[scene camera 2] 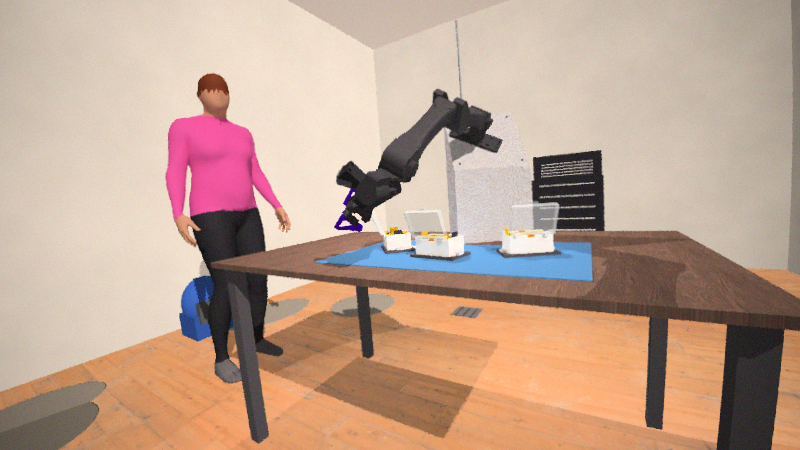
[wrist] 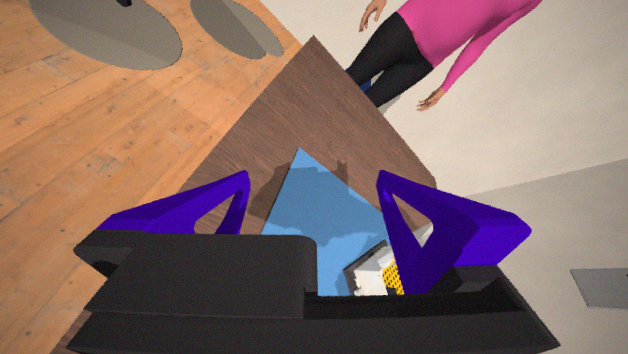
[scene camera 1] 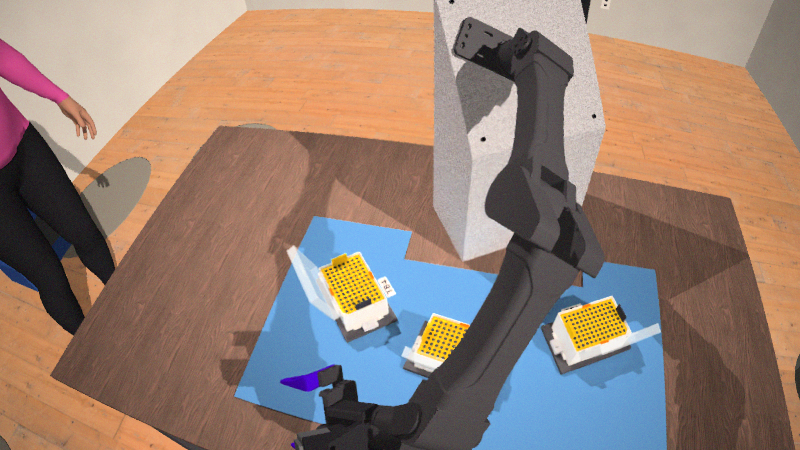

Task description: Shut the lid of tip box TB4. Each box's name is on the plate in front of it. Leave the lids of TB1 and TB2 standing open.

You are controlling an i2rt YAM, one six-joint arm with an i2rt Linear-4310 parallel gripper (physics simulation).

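Where they show: gripper, fingertip midpoint: (scene camera 2: 340, 216) (wrist: 313, 177) (scene camera 1: 288, 412); arm's base, origin of the base link: (scene camera 2: 475, 138) (scene camera 1: 510, 59).
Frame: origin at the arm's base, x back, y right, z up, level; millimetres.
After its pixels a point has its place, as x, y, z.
Note:
Tip box TB4 (scene camera 1: 363, 321) {-360, 105, -376} (scene camera 2: 397, 241) {-357, 104, -358} (wrist: 369, 280) {-375, 115, -359} is a white box with a yellow tip rack, at the mat's left in scene view 1. Its name plate (scene camera 1: 386, 286) {-263, 113, -392} reads TB4. Its clear lid (scene camera 1: 307, 283) {-399, 173, -250} (scene camera 2: 378, 223) {-408, 137, -290} (wrist: 426, 233) {-414, 167, -253} stands open, leaning to the side away from the plate. My gripper (scene camera 1: 296, 414) {-599, 68, -247} (scene camera 2: 340, 215) {-599, 68, -247} (wrist: 313, 177) {-599, 68, -247} is open and empty, with purple fingers. It hangs above the table, apart from TB4, at the mat's front left corner in scene view 1. In the wrist view one finger hides part of TB4.
Two other tip boxes stand open on the blue mat (scene camera 1: 604, 402) {-312, -359, -394} (scene camera 2: 570, 263) {-279, -431, -394} (wrist: 320, 200) {-513, 183, -394}: a middle one (scene camera 1: 441, 338) (scene camera 2: 439, 246), partly behind my arm, and a right one (scene camera 1: 593, 327) (scene camera 2: 527, 244). Their names are not readable. A person (scene camera 1: 11, 128) (scene camera 2: 218, 167) stands beside the table.

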